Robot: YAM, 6 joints.
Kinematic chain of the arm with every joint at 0, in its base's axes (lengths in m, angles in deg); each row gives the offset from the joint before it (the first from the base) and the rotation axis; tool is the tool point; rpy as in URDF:
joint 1: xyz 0 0 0.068 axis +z
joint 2: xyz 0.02 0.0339 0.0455 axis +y
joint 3: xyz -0.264 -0.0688 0 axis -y
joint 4: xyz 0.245 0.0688 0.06 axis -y
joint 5: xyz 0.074 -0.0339 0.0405 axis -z
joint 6: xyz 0.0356 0 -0.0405 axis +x
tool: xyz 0 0 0 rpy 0 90 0
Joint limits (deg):
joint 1: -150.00..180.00
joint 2: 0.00..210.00
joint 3: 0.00..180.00
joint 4: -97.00..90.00
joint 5: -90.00..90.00
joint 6: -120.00..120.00
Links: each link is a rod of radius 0.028 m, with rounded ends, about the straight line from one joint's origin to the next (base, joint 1, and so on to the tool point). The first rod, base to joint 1, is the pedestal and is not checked.
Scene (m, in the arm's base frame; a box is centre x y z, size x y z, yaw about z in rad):
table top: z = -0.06
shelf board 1: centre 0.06 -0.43 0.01 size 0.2 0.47 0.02 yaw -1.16
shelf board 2: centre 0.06 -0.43 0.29 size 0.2 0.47 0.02 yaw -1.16
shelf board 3: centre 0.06 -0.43 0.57 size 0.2 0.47 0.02 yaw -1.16
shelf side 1: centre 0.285 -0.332 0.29 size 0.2 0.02 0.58 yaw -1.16
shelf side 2: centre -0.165 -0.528 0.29 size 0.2 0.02 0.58 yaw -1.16
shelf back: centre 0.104 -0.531 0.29 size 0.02 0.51 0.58 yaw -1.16
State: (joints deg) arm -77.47 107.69 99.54 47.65 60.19 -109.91
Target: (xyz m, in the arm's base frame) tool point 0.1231 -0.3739 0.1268
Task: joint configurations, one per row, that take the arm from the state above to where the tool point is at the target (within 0.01 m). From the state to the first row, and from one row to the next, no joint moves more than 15 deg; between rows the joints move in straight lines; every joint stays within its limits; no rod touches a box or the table.
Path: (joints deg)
1: -81.66 96.72 85.06 41.61 55.83 -105.68
2: -85.85 85.76 70.58 35.58 51.46 -101.44
3: -90.04 74.79 56.09 29.54 47.10 -97.21
4: -94.23 63.83 41.61 23.50 42.73 -92.98
5: -85.17 70.57 32.83 28.33 53.50 -98.62
6: -76.10 77.30 24.04 33.15 64.27 -104.27
7: -67.03 84.04 15.26 37.98 75.04 -109.91
8: -67.06 95.10 28.65 38.48 71.37 -109.91
9: -67.09 106.16 42.04 38.99 67.70 -109.91
10: -67.11 117.21 55.43 39.49 64.03 -109.91

